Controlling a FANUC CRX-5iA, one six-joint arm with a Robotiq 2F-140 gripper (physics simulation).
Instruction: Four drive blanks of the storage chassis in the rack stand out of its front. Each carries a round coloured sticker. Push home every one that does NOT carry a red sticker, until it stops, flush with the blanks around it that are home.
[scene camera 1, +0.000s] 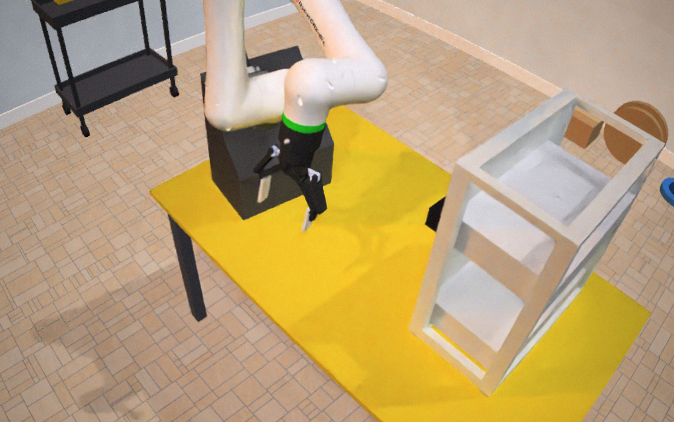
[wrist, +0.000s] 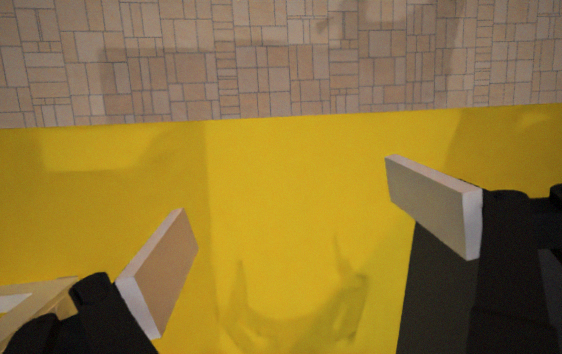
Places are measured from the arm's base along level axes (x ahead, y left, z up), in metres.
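Pixels of known places: gripper, fingertip midpoint: (scene camera 1: 283, 213) (wrist: 289, 203).
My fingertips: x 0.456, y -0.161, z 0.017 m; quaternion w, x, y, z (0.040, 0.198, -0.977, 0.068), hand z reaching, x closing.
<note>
Behind a point stands the place of what it marks.
The rack (scene camera 1: 522, 206) @[x 0.890, y 0.105, z 0.290 m] (wrist: 55, 290) @[x 0.741, y 0.074, z -0.262 m] is a pale open frame standing at the right of the yellow table in the scene view; a corner of it shows at the lower left of the wrist view. White-topped units with beige sides sit inside it. I cannot tell which is the storage chassis. A black part (scene camera 1: 435, 215) @[x 0.694, y 0.099, z 0.096 m] shows beside the rack's left post. The drive blanks and their stickers do not show in either view. My gripper (scene camera 1: 283, 215) @[x 0.456, y -0.161, z 0.017 m] (wrist: 289, 203) @[x 0.456, y -0.161, z 0.017 m] is open and empty, pointing down above the table, well to the left of the rack in the scene view.
The yellow table (scene camera 1: 280, 280) @[x 0.405, y -0.148, z -0.310 m] (wrist: 300, 165) @[x 0.379, y -0.165, z -0.311 m] lies below the gripper. A dark pedestal block (scene camera 1: 229, 175) @[x 0.059, y -0.143, z -0.172 m] (wrist: 435, 295) @[x 0.124, y 0.023, z -0.228 m] stands beside it under the arm. A black trolley (scene camera 1: 117, 82) stands on the floor at the back left. A brown box and a round brown object are beyond the rack.
</note>
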